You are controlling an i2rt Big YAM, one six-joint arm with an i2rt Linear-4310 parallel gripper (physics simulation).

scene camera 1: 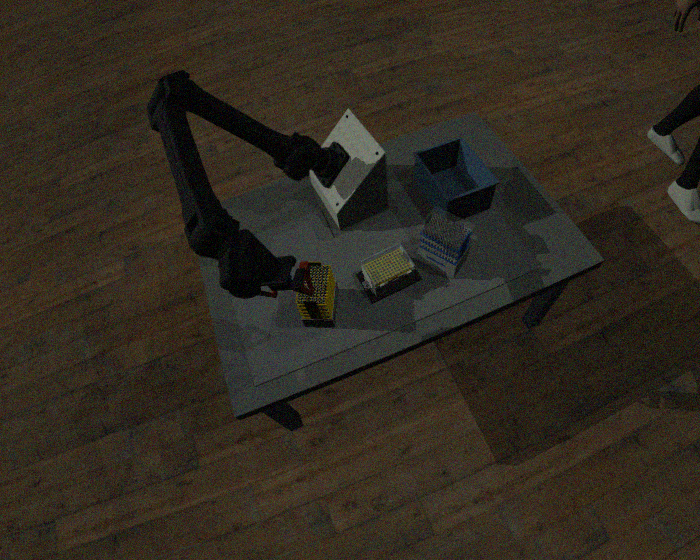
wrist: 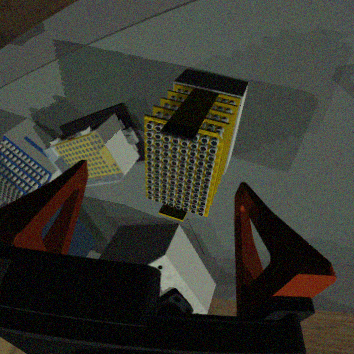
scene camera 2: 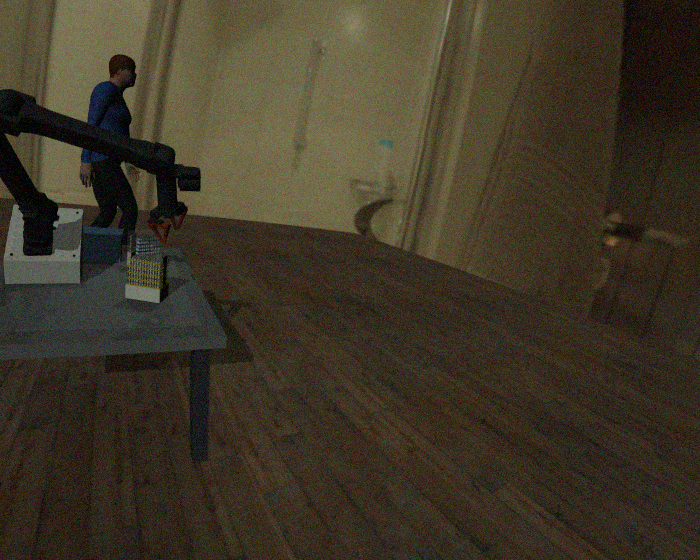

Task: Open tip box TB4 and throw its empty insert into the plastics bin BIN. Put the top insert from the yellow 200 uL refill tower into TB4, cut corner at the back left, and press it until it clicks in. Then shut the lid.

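The yellow refill tower (scene camera 1: pixel 318 297) (scene camera 2: pixel 144 273) (wrist: pixel 180 175) stands upright, with a black strap down one side and tips in its stacked inserts. My gripper (scene camera 1: pixel 287 283) (scene camera 2: pixel 170 232) (wrist: pixel 163 177) is open and empty, above the tower's top, with the red fingers wide apart. The tip box TB4 (scene camera 1: pixel 388 268) (wrist: pixel 87 156) sits in a black holder beside the tower and shows a yellow insert with a grid of holes inside a clear shell. How its lid stands is hard to tell. The blue bin BIN (scene camera 1: pixel 485 189) (scene camera 2: pixel 100 245) stands farther back; its inside looks dark.
A tower with blue inserts (scene camera 1: pixel 444 242) (wrist: pixel 20 162) stands beyond the tip box, near the bin. The arm's white slanted base (scene camera 1: pixel 364 137) (scene camera 2: pixel 43 271) (wrist: pixel 192 267) stands at the back of the table. A person (scene camera 2: pixel 108 119) stands behind the table.
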